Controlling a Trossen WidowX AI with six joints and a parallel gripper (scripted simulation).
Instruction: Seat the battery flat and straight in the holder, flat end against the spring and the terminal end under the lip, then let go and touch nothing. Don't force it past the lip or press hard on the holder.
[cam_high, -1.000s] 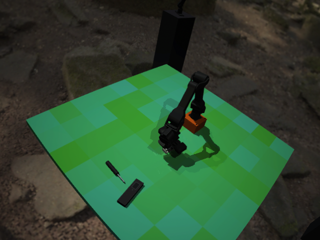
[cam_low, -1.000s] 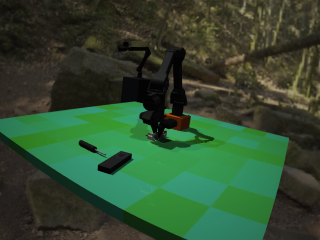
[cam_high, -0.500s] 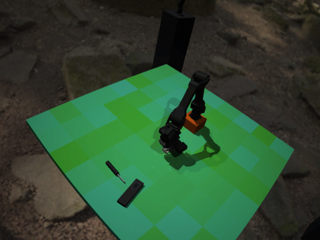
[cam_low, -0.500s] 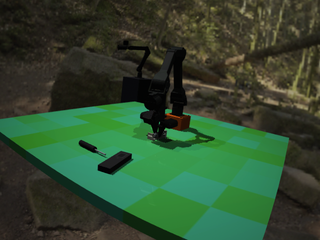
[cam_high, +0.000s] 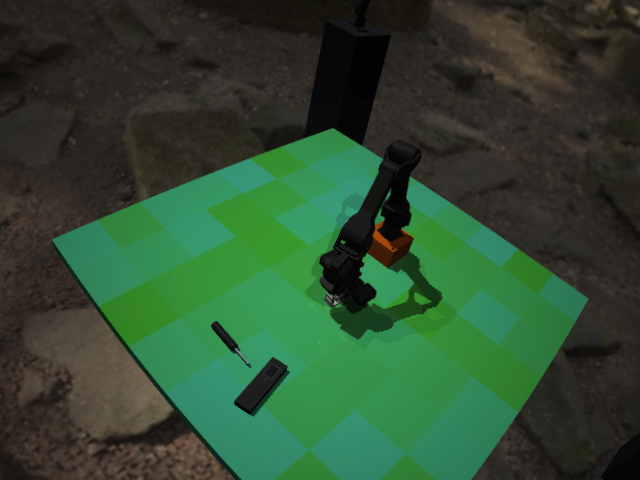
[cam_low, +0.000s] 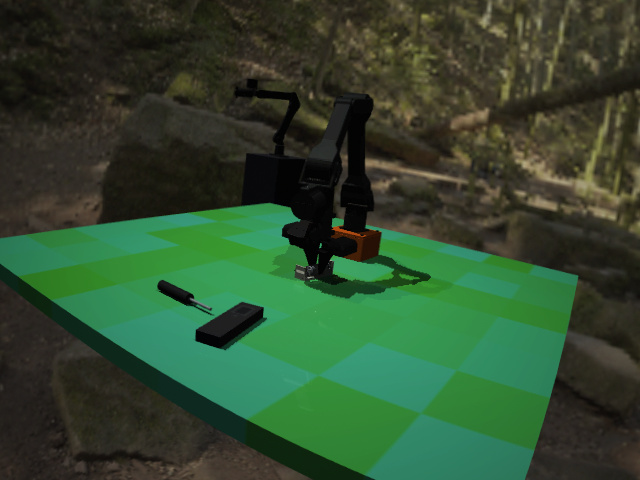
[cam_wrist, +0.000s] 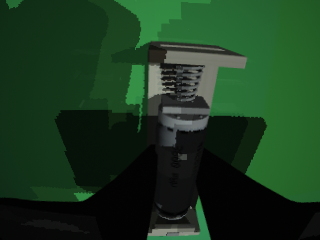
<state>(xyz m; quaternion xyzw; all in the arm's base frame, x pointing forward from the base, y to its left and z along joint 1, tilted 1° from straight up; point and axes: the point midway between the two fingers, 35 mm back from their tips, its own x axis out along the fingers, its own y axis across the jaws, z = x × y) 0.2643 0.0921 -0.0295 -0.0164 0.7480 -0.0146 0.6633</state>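
Now: the battery 1 cm above my gripper tip. Round my gripper tip: black screwdriver (37 cm ahead); then black remote-like box (37 cm ahead, 13 cm to the left, 1 cm above).
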